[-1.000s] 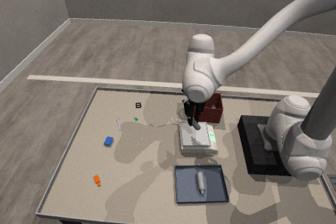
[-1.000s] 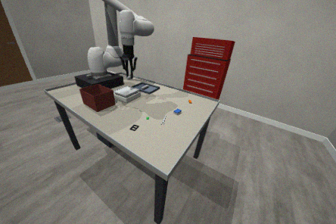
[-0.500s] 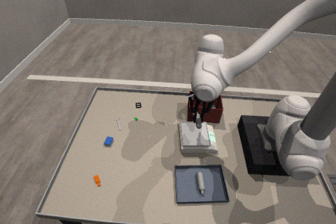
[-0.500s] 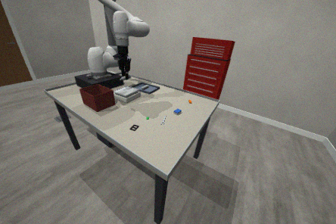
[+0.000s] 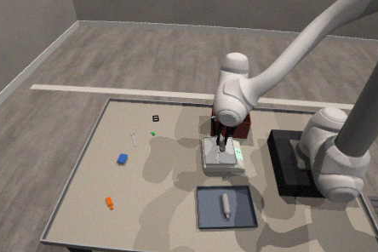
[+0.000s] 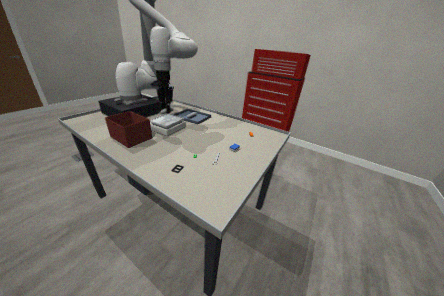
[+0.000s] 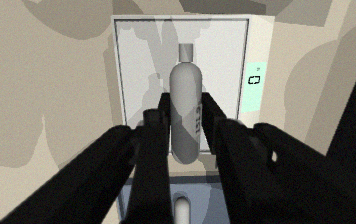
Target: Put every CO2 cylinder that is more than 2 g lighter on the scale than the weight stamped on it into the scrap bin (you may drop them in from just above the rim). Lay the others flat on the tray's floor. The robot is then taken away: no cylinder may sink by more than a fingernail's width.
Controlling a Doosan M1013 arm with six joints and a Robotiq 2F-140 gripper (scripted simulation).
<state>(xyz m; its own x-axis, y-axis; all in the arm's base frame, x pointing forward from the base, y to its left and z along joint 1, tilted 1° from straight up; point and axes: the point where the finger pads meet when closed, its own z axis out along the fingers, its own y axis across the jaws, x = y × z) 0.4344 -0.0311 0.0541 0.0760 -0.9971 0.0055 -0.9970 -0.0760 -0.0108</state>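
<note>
Right now the scale plate is 9 cm below my hand. From my hand the other things lie so: blue-grey tray 27 cm to the left, 14 cm below, 2 cm behind; red scrap bin 22 cm to the right, 11 cm below, 6 cm behind; white scale 11 cm below, 1 cm behind.
</note>
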